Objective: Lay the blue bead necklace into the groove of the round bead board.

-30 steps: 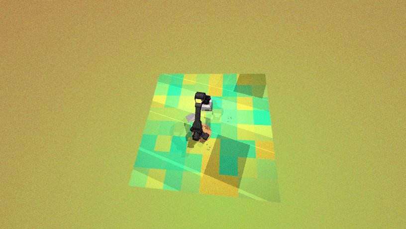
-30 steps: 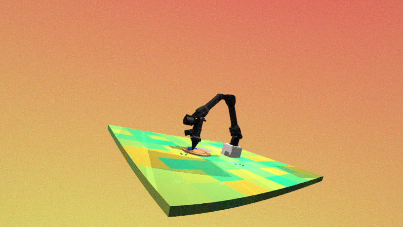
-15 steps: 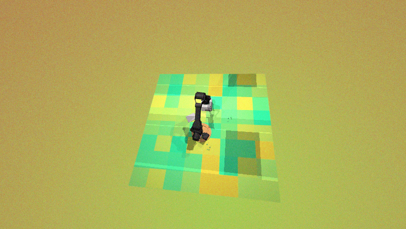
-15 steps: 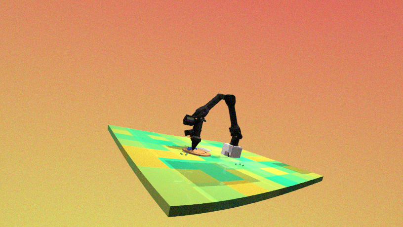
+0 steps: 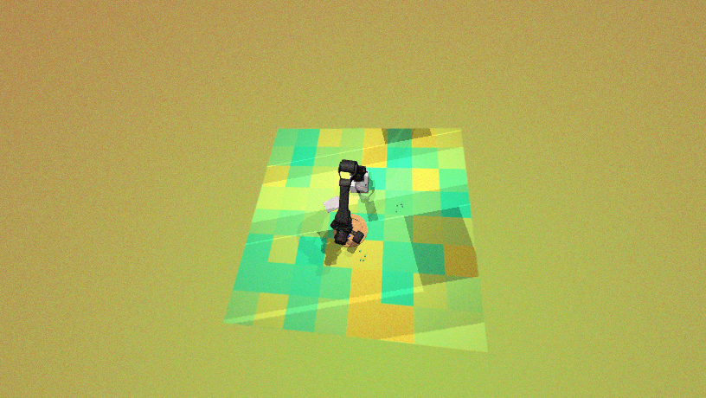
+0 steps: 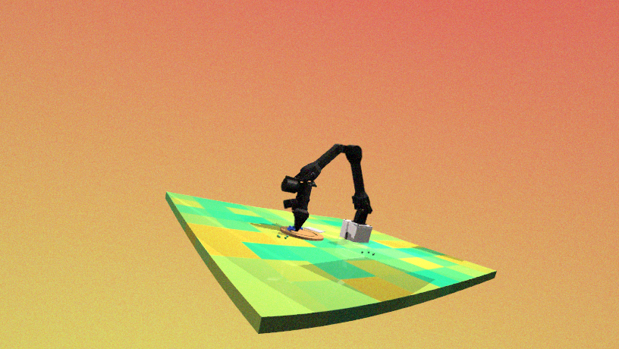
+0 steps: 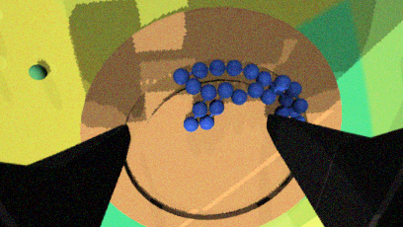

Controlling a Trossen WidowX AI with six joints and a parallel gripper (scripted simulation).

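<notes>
Right now my gripper tip is 30 mm past the round bead board, 10 mm to the right of it and 10 mm above it. Also, from my gripper tip: flat grey piece: 210 mm behind, 100 mm to the right, 20 mm below.
</notes>
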